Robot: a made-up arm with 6 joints. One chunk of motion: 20 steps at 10 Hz.
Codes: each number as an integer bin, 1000 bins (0 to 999) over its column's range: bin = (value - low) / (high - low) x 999, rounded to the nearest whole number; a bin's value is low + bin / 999 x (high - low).
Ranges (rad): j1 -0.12..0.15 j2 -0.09..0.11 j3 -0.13..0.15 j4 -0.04..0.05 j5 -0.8..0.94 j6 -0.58..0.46
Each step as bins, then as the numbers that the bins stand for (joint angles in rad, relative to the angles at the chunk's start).
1 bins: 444 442 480 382 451 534
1 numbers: 0.0000 -0.0015 0.0045 -0.0056 -0.0145 -0.0241
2 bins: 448 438 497 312 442 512
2 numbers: 0.0011 -0.0023 0.0093 -0.0119 -0.0302 -0.0470
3 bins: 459 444 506 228 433 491
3 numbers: 0.0041 -0.0011 0.0118 -0.0195 -0.0458 -0.0688
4 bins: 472 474 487 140 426 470
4 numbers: 0.0076 0.0049 0.0065 -0.0274 -0.0580 -0.0907
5 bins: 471 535 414 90 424 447
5 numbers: 0.0073 0.0171 -0.0140 -0.0319 -0.0615 -0.1147
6 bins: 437 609 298 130 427 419
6 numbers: -0.0019 0.0319 -0.0465 -0.0283 -0.0563 -0.1438
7 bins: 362 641 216 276 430 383
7 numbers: -0.0222 0.0383 -0.0695 -0.0151 -0.0511 -0.1813
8 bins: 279 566 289 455 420 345
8 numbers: -0.0446 0.0233 -0.0490 0.0010 -0.0685 -0.2208
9 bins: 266 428 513 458 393 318
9 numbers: -0.0481 -0.0043 0.0138 0.0013 -0.1155 -0.2489
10 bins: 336 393 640 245 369 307
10 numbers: -0.0292 -0.0113 0.0494 -0.0179 -0.1573 -0.2604
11 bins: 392 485 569 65 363 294
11 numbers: -0.0141 0.0071 0.0295 -0.0341 -0.1677 -0.2739
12 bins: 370 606 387 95 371 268
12 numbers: -0.0200 0.0313 -0.0215 -0.0314 -0.1538 -0.3010
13 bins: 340 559 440 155 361 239
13 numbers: -0.0281 0.0219 -0.0067 -0.0260 -0.1712 -0.3312
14 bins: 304 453 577 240 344 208
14 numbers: -0.0378 0.0007 0.0317 -0.0184 -0.2008 -0.3635
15 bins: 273 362 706 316 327 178
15 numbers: -0.0462 -0.0175 0.0679 -0.0115 -0.2305 -0.3947
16 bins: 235 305 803 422 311 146
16 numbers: -0.0565 -0.0289 0.0951 -0.0020 -0.2583 -0.4280
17 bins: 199 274 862 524 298 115
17 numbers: -0.0662 -0.0351 0.1116 0.0072 -0.2810 -0.4603
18 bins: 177 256 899 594 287 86
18 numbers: -0.0722 -0.0387 0.1220 0.0135 -0.3001 -0.4905
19 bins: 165 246 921 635 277 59
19 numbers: -0.0754 -0.0408 0.1281 0.0172 -0.3175 -0.5186
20 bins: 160 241 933 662 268 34
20 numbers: -0.0768 -0.0418 0.1315 0.0196 -0.3332 -0.5446
